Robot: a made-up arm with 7 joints. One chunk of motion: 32 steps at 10 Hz.
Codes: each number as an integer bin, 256 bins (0 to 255) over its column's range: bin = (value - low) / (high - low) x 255, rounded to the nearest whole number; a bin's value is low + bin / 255 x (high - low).
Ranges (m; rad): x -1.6..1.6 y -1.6..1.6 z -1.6..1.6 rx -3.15..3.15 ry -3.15..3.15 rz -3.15..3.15
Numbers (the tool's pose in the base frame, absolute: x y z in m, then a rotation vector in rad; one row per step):
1: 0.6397 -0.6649 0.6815 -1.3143 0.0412 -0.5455
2: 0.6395 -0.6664 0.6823 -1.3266 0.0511 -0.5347
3: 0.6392 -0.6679 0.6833 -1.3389 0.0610 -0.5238
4: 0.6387 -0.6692 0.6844 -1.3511 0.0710 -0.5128
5: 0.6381 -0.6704 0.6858 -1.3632 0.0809 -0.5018
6: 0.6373 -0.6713 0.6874 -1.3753 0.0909 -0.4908
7: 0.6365 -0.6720 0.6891 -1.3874 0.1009 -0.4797
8: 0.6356 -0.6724 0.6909 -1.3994 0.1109 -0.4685
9: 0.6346 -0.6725 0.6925 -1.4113 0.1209 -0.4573
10: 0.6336 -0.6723 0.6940 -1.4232 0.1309 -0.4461
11: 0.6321 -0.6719 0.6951 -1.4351 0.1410 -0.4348
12: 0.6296 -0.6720 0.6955 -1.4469 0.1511 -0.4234
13: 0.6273 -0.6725 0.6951 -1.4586 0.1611 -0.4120
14: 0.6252 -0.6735 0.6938 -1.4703 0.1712 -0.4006
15: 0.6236 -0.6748 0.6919 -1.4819 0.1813 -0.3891
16: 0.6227 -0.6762 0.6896 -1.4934 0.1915 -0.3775
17: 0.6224 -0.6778 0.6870 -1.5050 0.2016 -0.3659
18: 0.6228 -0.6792 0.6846 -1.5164 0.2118 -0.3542
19: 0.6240 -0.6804 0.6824 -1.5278 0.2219 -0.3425
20: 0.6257 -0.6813 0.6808 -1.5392 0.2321 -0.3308
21: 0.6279 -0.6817 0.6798 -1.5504 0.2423 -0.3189
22: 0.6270 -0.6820 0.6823 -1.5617 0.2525 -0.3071
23: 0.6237 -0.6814 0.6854 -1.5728 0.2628 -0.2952
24: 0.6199 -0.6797 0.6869 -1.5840 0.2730 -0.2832
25: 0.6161 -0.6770 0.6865 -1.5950 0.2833 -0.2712
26: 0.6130 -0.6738 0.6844 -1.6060 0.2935 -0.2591
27: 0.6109 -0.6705 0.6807 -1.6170 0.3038 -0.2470
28: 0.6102 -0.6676 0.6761 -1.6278 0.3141 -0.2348
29: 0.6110 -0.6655 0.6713 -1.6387 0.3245 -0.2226
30: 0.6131 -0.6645 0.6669 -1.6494 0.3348 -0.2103
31: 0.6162 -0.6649 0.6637 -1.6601 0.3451 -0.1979
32: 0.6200 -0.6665 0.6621 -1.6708 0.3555 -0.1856
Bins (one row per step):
1: 178 75 182 74 129 105
2: 178 74 182 74 130 106
3: 178 74 182 73 130 106
4: 178 74 182 73 130 107
5: 178 74 182 72 131 107
6: 178 74 182 72 131 108
7: 178 74 182 71 132 108
8: 178 74 183 71 132 109
9: 178 74 183 70 132 109
10: 178 74 183 70 133 109
11: 178 74 183 69 133 110
12: 178 74 183 69 134 110
13: 177 74 183 68 134 111
14: 177 74 183 68 134 111
15: 177 74 183 68 135 112
16: 177 74 182 67 135 112
17: 177 73 182 67 136 113
18: 177 73 182 66 136 113
19: 177 73 182 66 136 114
20: 177 73 182 65 137 114
21: 178 73 182 65 137 115
22: 177 73 182 64 138 115
23: 177 73 182 64 138 116
24: 177 73 182 63 139 116
25: 177 74 182 63 139 117
26: 176 74 182 62 139 117
27: 176 74 182 62 140 118
28: 176 74 181 62 140 118
29: 176 74 181 61 141 118
30: 176 75 181 61 141 119
31: 177 75 180 60 141 119
32: 177 74 180 60 142 120

